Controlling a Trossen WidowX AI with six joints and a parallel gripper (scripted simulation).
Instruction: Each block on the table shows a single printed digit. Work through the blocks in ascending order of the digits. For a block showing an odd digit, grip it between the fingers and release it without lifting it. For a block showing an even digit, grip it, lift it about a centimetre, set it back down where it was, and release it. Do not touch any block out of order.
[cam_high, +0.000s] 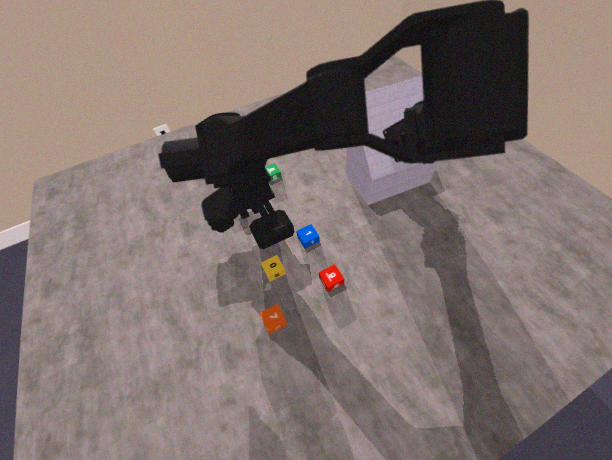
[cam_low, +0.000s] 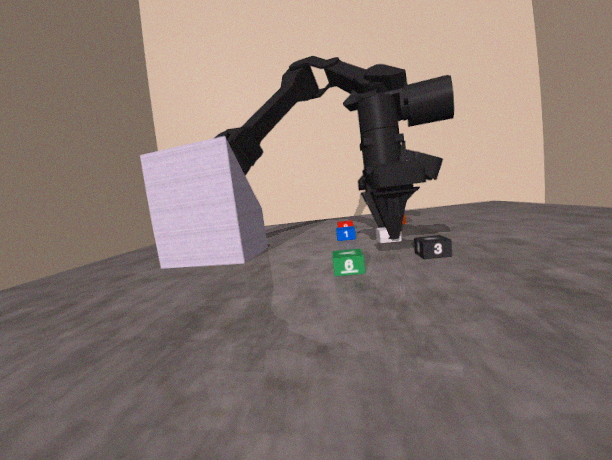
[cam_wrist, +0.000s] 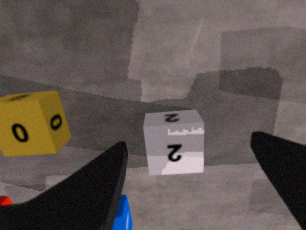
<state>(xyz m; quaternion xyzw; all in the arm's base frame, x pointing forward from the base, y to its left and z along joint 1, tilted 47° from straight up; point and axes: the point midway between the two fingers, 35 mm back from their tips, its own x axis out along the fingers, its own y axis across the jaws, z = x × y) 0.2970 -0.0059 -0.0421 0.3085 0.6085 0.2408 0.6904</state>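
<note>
My gripper tip is now 20 mm short of the black 3 block and 100 mm to the left of it. Also, from my gripper tip: white 2 block: 10 mm to the left; then yellow 0 block: 20 mm ahead, 90 mm to the left; then blue 1 block: 60 mm behind, 70 mm to the left.
</note>
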